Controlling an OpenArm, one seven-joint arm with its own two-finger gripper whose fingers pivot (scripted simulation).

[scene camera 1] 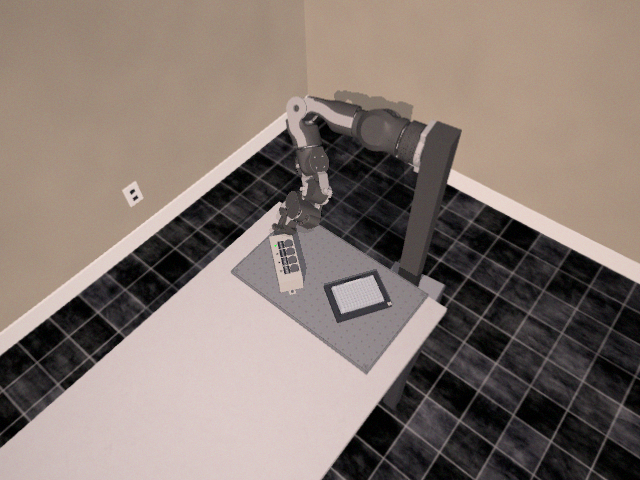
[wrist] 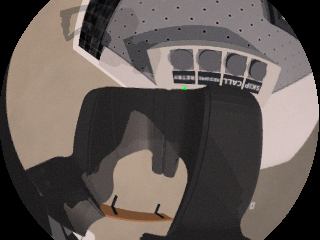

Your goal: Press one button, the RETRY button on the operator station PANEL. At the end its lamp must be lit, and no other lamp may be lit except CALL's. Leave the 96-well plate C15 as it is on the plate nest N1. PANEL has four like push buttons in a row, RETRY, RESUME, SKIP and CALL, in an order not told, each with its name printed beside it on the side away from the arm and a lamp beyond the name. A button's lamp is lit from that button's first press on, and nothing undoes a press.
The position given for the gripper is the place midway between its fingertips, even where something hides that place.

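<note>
Gripper [scene camera 1: 279,229], [wrist: 170,134]. White 96-well plate [scene camera 1: 353,294]. Operator panel [wrist: 166,75].
</note>
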